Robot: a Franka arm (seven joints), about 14 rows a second.
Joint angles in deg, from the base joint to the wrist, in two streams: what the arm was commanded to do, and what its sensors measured. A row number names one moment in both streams.
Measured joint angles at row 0:
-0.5, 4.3, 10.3, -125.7, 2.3, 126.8, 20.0
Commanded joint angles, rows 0 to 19:
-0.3, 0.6, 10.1, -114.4, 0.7, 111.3, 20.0
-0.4, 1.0, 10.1, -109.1, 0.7, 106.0, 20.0
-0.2, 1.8, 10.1, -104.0, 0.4, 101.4, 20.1
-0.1, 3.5, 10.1, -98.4, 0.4, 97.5, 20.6
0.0, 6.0, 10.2, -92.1, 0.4, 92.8, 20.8
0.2, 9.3, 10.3, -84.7, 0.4, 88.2, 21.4
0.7, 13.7, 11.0, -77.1, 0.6, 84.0, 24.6
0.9, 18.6, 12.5, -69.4, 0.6, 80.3, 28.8
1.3, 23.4, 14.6, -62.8, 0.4, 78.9, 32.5
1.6, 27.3, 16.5, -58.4, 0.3, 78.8, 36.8
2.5, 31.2, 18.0, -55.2, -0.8, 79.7, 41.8
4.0, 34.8, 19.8, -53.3, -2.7, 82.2, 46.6
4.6, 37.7, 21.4, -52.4, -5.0, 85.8, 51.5
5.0, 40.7, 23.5, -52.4, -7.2, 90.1, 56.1
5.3, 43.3, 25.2, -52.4, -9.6, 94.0, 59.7
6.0, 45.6, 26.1, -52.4, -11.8, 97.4, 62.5
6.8, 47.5, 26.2, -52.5, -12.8, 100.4, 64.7
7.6, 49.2, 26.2, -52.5, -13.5, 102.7, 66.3
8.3, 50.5, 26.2, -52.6, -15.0, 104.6, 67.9
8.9, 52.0, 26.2, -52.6, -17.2, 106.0, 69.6
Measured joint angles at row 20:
7.6, 48.8, 25.3, -56.7, -13.3, 105.0, 65.3
